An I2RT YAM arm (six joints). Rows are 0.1 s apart.
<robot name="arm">
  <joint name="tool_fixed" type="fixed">
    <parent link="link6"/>
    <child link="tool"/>
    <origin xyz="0 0 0" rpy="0 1.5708 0"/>
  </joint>
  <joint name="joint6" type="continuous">
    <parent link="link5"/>
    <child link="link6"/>
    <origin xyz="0.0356 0 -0.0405" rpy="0 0 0"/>
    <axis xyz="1 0 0"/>
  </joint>
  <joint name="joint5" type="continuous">
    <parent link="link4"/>
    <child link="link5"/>
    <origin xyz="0.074 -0.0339 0.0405" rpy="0 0 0"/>
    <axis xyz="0 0 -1"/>
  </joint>
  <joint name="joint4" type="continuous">
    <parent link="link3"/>
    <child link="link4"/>
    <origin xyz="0.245 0.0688 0.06" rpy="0 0 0"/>
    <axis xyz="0 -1 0"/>
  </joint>
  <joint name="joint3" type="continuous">
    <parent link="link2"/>
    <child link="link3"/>
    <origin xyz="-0.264 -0.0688 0" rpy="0 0 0"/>
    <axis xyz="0 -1 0"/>
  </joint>
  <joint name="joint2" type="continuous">
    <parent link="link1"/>
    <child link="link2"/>
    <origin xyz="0.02 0.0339 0.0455" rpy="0 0 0"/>
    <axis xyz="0 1 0"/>
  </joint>
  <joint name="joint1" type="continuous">
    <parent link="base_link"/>
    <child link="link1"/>
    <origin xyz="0 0 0.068" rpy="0 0 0"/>
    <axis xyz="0 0 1"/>
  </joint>
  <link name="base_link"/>
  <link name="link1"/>
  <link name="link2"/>
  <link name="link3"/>
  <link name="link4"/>
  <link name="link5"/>
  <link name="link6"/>
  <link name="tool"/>
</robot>
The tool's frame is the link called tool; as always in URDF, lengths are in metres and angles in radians. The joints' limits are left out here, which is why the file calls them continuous.
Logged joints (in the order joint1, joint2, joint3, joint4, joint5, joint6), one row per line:
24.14, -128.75, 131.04, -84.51, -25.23, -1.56
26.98, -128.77, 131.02, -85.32, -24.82, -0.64
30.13, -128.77, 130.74, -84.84, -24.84, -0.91
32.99, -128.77, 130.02, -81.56, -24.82, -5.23
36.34, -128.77, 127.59, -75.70, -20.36, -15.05
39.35, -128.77, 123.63, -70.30, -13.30, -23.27
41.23, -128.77, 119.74, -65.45, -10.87, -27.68
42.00, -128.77, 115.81, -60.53, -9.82, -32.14
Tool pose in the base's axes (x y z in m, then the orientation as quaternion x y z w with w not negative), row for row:
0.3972, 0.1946, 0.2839, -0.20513, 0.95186, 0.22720, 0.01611
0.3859, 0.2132, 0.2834, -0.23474, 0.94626, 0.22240, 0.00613
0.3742, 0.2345, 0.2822, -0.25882, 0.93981, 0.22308, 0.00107
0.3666, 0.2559, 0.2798, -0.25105, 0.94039, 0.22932, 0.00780
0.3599, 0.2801, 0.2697, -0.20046, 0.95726, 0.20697, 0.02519
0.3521, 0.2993, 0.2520, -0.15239, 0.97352, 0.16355, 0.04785
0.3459, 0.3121, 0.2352, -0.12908, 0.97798, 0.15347, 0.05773
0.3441, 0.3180, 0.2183, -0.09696, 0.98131, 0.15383, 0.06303
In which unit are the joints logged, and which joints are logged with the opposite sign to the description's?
The joints are logged in degrees. Opposite sign: joint2, joint6.
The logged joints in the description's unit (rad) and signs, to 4 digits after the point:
0.4213, 2.2471, 2.2871, -1.4750, -0.4403, 0.0272
0.4709, 2.2475, 2.2867, -1.4891, -0.4332, 0.0112
0.5259, 2.2475, 2.2818, -1.4807, -0.4335, 0.0159
0.5758, 2.2475, 2.2693, -1.4235, -0.4332, 0.0913
0.6343, 2.2475, 2.2269, -1.3212, -0.3553, 0.2627
0.6868, 2.2475, 2.1578, -1.2270, -0.2321, 0.4061
0.7196, 2.2475, 2.0899, -1.1423, -0.1897, 0.4831
0.7330, 2.2475, 2.0213, -1.0564, -0.1714, 0.5609

